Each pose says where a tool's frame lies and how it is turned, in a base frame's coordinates. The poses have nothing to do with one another.
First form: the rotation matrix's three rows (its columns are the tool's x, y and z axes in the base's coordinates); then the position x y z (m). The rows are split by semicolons.
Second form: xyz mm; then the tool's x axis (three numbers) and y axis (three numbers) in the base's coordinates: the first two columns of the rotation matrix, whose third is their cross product. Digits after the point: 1 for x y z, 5 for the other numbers. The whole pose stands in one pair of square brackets.
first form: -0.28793 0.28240 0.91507; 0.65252 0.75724 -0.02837; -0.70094 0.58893 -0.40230; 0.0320 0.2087 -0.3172
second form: [32.0 208.7 -317.2 -0.28793 0.65252 -0.70094 0.28240 0.75724 0.58893]
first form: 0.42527 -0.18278 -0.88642; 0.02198 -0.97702 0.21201; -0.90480 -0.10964 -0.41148; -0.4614 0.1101 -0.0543
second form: [-461.4 110.1 -54.3 0.42527 0.02198 -0.90480 -0.18278 -0.97702 -0.10964]
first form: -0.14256 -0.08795 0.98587; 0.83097 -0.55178 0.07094; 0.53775 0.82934 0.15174; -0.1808 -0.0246 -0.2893
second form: [-180.8 -24.6 -289.3 -0.14256 0.83097 0.53775 -0.08795 -0.55178 0.82934]
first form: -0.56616 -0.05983 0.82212; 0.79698 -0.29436 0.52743; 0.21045 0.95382 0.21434; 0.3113 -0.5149 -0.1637
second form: [311.3 -514.9 -163.7 -0.56616 0.79698 0.21045 -0.05983 -0.29436 0.95382]
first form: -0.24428 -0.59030 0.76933; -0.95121 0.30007 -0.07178; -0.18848 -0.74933 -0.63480; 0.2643 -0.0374 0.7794
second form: [264.3 -37.4 779.4 -0.24428 -0.95121 -0.18848 -0.59030 0.30007 -0.74933]
